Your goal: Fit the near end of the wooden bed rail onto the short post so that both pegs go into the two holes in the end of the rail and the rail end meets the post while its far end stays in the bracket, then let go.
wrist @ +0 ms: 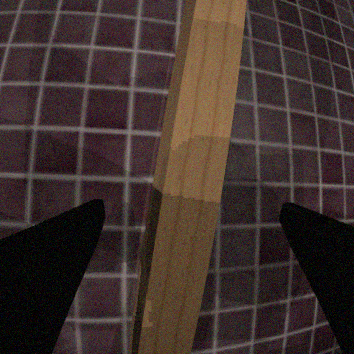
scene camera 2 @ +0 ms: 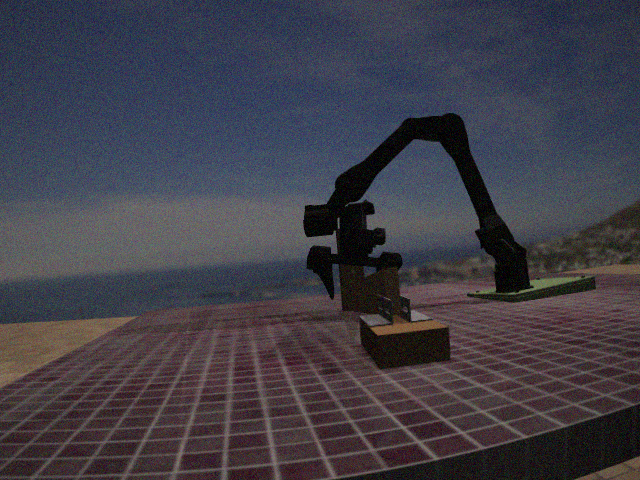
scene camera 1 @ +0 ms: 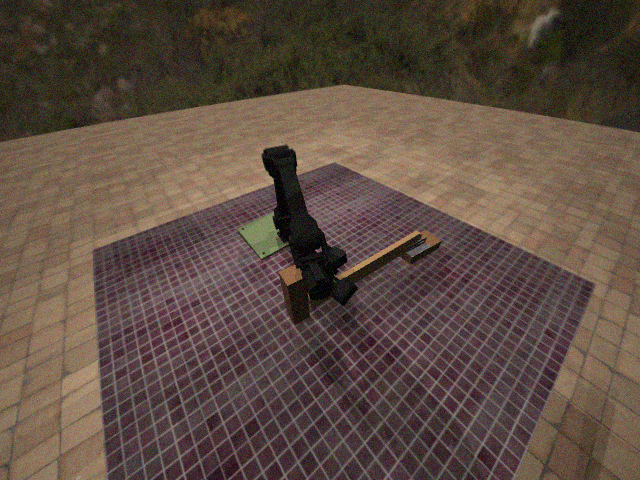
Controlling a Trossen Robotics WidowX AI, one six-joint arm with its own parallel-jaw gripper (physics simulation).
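The wooden rail (scene camera 1: 382, 256) (scene camera 2: 386, 284) (wrist: 207, 90) runs from the bracket (scene camera 1: 435, 241) (scene camera 2: 408, 346) towards the short post (scene camera 1: 295, 299) (scene camera 2: 351, 297). Its far end sits between the bracket's metal plates. Its near end is low beside the post, mostly hidden behind the gripper in the scene camera 1 view; the pegs and holes do not show, and I cannot tell whether rail and post touch. My gripper (scene camera 2: 357, 294) (wrist: 194, 209) is open over the rail near the post. In the wrist view the rail passes between the two fingers, with space on both sides.
The arm's green base plate (scene camera 1: 261, 240) (scene camera 2: 560, 284) lies behind the post in the scene camera 1 view. The post stands upright close beside the gripper. The purple tiled mat (scene camera 1: 206, 403) (scene camera 2: 206, 403) lies under everything.
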